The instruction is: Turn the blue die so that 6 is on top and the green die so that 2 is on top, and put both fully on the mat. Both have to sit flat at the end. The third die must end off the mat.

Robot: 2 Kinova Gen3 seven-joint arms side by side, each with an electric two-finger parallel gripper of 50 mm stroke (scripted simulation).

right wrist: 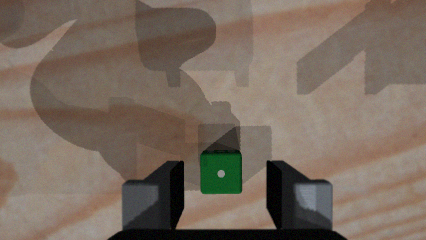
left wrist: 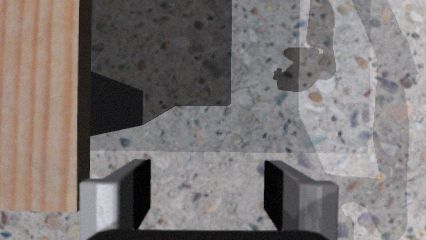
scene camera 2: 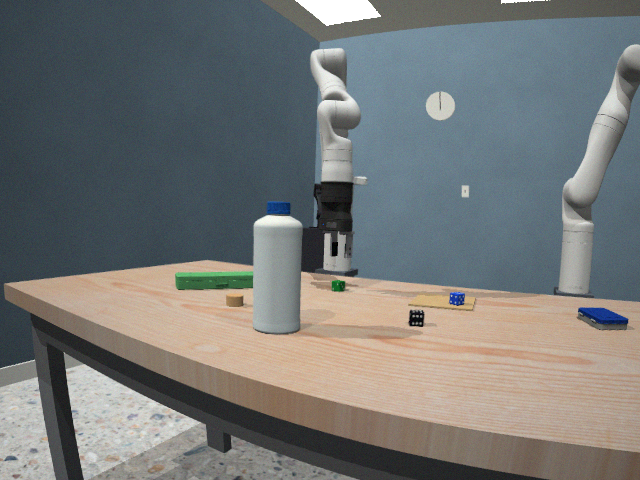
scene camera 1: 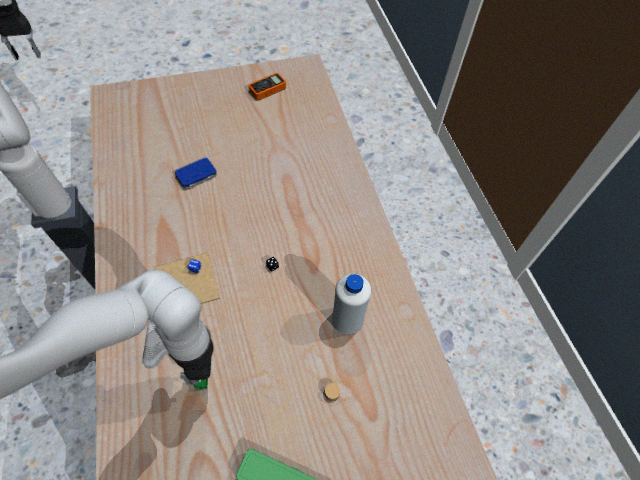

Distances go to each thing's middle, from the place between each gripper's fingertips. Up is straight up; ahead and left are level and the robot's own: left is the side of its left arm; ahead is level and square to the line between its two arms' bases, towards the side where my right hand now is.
Labels:
Right now my right hand (scene camera 2: 340, 257) is 26 cm to the right of the tan mat (scene camera 1: 203, 285), 10 cm above it and 1 cm past it. From my right hand the other things lie so: blue box (scene camera 1: 193, 174) 62 cm to the left, 9 cm below, 5 cm ahead; then green case (scene camera 2: 184, 280) 25 cm to the right, 16 cm ahead, 9 cm below; then white bottle (scene camera 2: 277, 255) 37 cm ahead, 8 cm to the left.
I see the blue box 410 mm ahead of my left hand, 400 mm to the right of it and 170 mm below it. From my left hand the other things lie so: green case 1270 mm to the right, 530 mm ahead, 160 mm below; white bottle 940 mm to the right, 730 mm ahead, 80 mm below; tan mat 750 mm to the right, 350 mm ahead, 180 mm below.

